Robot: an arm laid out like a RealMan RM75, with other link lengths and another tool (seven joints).
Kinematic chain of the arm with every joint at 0, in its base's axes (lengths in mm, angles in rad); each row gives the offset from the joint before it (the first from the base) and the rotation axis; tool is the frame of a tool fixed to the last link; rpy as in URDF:
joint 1: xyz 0 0 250.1 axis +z
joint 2: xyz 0 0 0 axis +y
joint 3: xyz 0 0 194.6 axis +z
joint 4: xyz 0 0 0 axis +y
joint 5: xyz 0 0 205.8 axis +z
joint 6: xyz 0 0 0 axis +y
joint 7: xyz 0 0 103.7 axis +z
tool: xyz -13 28 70 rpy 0 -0.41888 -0.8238
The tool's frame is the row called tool.
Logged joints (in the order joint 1, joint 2, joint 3, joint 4, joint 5, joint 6, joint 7), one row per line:
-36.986 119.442 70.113 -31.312 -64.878 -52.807 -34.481
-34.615 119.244 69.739 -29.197 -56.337 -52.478 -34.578
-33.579 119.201 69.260 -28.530 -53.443 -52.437 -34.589
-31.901 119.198 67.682 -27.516 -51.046 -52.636 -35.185
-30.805 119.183 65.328 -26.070 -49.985 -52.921 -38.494
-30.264 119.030 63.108 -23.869 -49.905 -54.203 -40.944
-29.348 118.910 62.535 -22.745 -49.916 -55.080 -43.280
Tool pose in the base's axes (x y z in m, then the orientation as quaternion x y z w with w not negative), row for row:
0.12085 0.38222 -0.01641 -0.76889 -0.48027 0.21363 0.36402
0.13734 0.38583 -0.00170 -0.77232 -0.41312 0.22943 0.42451
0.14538 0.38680 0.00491 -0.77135 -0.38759 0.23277 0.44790
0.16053 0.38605 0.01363 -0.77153 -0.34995 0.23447 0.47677
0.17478 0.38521 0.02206 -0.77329 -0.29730 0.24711 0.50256
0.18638 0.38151 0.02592 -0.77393 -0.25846 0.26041 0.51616
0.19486 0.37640 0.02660 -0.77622 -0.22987 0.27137 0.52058
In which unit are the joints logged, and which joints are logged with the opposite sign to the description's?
The joints are logged in degrees. Opposite sign: joint 1, joint 3, joint 7.
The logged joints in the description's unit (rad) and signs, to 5 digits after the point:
0.64553 2.08466 -1.22370 -0.54650 -1.13233 -0.92166 0.60181
0.60415 2.08120 -1.21718 -0.50958 -0.98327 -0.91591 0.60350
0.58606 2.08045 -1.20882 -0.49794 -0.93276 -0.91520 0.60369
0.55678 2.08040 -1.18127 -0.48024 -0.89092 -0.91867 0.61409
0.53765 2.08014 -1.14019 -0.45501 -0.87240 -0.92365 0.67185
0.52821 2.07747 -1.10144 -0.41659 -0.87101 -0.94602 0.71461
0.51222 2.07537 -1.09144 -0.39698 -0.87120 -0.96133 0.75538

